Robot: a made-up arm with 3 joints. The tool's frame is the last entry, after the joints.
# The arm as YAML. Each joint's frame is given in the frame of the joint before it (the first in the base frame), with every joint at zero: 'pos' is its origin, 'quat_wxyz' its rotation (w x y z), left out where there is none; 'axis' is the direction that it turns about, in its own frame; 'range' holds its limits. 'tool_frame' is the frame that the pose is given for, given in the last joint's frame.
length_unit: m
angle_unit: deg
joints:
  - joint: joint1
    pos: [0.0, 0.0, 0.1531]
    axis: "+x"
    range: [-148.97, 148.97]
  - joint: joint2
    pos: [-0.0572, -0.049, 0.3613]
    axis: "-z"
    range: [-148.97, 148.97]
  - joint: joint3
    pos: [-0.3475, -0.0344, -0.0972]
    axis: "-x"
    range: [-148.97, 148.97]
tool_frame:
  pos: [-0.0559, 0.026, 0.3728]
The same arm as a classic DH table. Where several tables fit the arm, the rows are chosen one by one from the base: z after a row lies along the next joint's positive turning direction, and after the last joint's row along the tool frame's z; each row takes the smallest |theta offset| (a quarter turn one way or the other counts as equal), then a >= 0, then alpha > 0; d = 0 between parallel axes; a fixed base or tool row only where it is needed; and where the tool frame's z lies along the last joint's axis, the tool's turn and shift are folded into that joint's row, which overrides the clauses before.
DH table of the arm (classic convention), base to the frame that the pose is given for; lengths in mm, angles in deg. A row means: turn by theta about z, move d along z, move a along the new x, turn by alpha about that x. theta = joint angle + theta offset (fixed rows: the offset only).
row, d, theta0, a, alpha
base (fixed), 153.1, 90.00, 0.0, 90.00
joint1, -57.2, 0.00, -49.0, 90.00
joint2, -264.1, 0.00, -34.4, 90.00
joint3, 403.4, 0.00, 26.0, 90.00
tool (fixed), 372.8, -90.00, 0.0, 0.00
Joint limits (deg, base to tool): -148.97..148.97 -148.97..148.97 -148.97..148.97

